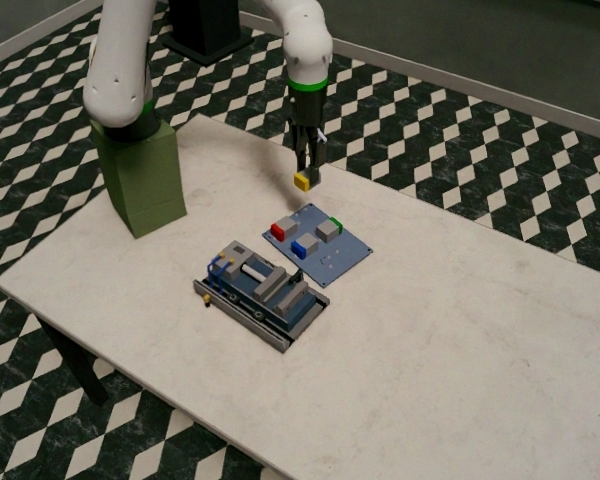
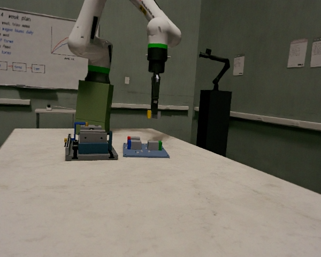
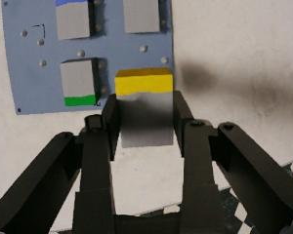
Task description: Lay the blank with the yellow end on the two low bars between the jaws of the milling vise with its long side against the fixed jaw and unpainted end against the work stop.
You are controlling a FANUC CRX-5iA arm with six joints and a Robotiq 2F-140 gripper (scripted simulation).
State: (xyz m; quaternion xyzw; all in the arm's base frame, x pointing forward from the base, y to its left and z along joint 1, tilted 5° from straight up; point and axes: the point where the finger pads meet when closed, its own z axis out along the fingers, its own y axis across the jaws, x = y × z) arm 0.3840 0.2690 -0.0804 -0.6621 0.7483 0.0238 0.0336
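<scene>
Now: the yellow-ended grey blank 3 cm below my hand. Round my hand: green-ended blank 17 cm below, 9 cm ahead, 1 cm to the right; then blue-ended blank 17 cm below, 10 cm to the right, 8 cm ahead; then red-ended blank 17 cm below, 9 cm to the right, 1 cm behind.
</scene>
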